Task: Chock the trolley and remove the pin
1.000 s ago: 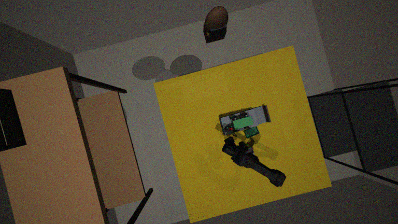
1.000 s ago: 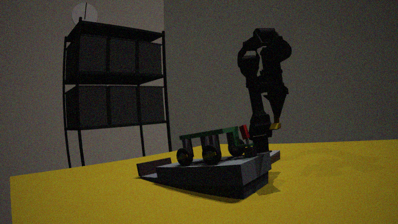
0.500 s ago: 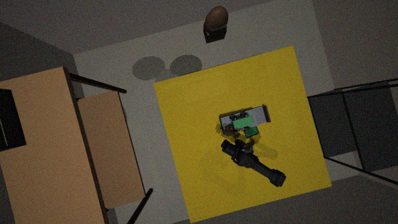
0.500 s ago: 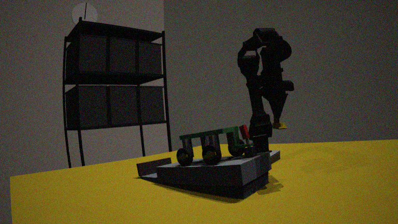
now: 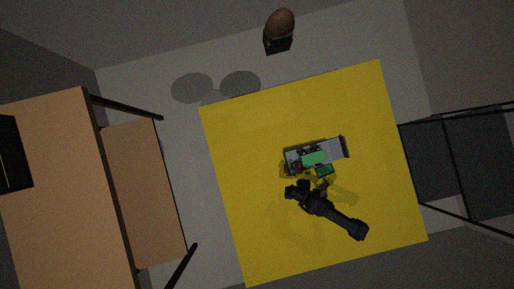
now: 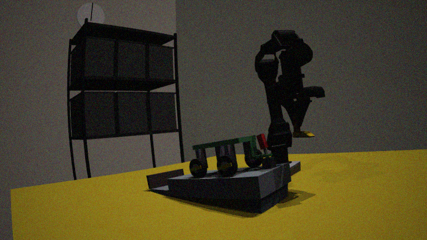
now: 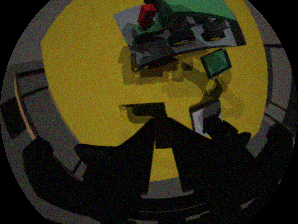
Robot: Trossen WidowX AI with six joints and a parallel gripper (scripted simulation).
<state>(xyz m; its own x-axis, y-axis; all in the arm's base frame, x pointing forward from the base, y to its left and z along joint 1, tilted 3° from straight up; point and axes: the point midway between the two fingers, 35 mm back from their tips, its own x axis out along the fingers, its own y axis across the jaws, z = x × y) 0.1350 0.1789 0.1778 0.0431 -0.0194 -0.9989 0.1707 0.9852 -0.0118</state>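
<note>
My gripper tip is now 140 mm short of the red-headed stop pin, 40 mm above it and 10 mm to the left of it. From my gripper tip the other things lie so: trolley: 170 mm ahead, 110 mm to the right, 60 mm below; then low stop lip: 370 mm to the right, 220 mm ahead, 140 mm below; then chock: 20 mm to the left, 10 mm below, 10 mm ahead.
</note>
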